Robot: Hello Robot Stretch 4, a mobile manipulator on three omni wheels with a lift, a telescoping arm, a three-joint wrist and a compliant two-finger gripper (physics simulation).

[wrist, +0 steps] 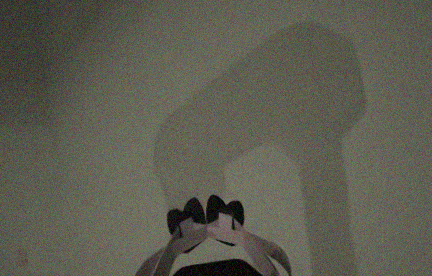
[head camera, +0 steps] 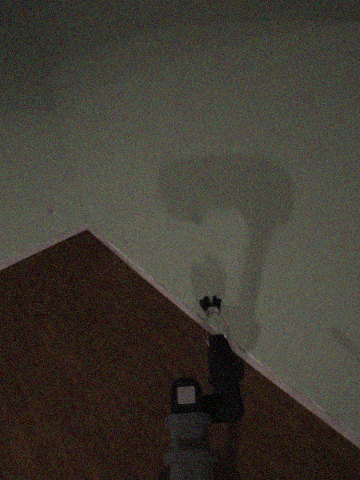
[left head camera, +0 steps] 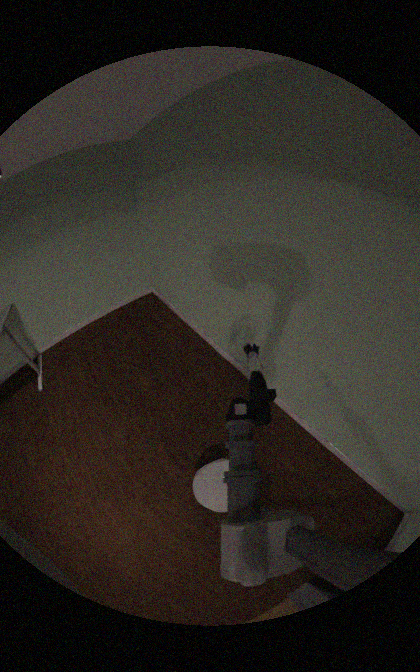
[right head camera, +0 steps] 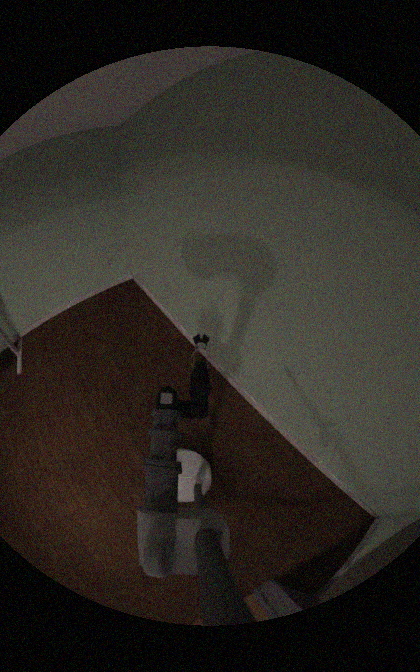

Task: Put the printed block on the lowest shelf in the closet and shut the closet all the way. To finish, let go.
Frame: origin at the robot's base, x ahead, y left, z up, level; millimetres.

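Where they show: gripper, fingertip midpoint: [wrist: 205, 212] [head camera: 209, 296].
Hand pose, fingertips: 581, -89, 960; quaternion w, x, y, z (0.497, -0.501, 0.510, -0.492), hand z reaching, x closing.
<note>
After its pixels a point has its place, as x, y, z.
My gripper [head camera: 210, 302] @[581, -89, 960] [left head camera: 251, 348] [right head camera: 201, 340] [wrist: 205, 212] @[581, -89, 960] is shut, its two dark fingertips close together with no block visible between them. It is held out in front of a pale green wall [head camera: 125, 175] @[1720, 317, 927] [wrist: 100, 100] @[1789, 376, 1322]. The printed block does not show in these views. The closet's shelves do not show either. At the bottom edge of the right head camera view, a small tan piece [right head camera: 254, 606] and a grey piece [right head camera: 275, 597] show, possibly the foot of the closet; I cannot tell for sure.
A light skirting strip [head camera: 145, 276] @[1667, 291, 19] [left head camera: 325, 440] [right head camera: 280, 425] runs between wall and brown floor [head camera: 75, 350] @[998, 765, -27] [left head camera: 125, 450] [right head camera: 75, 425], with a room corner ahead left. A white-edged piece of furniture [left head camera: 40, 375] [right head camera: 19, 360] stands at the far left. The arm casts shadows on the wall.
</note>
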